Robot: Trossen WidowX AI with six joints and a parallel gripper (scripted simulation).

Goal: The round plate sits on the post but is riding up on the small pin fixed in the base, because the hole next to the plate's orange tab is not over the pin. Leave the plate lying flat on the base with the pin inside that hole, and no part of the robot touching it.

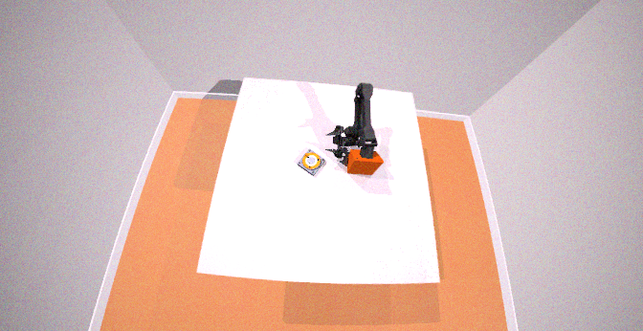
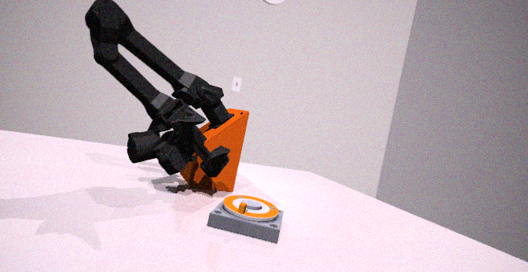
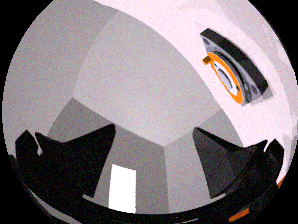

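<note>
Now: gripper tip 120 mm above the square base, 70 mm to the right of it and 70 mm short of it.
</note>
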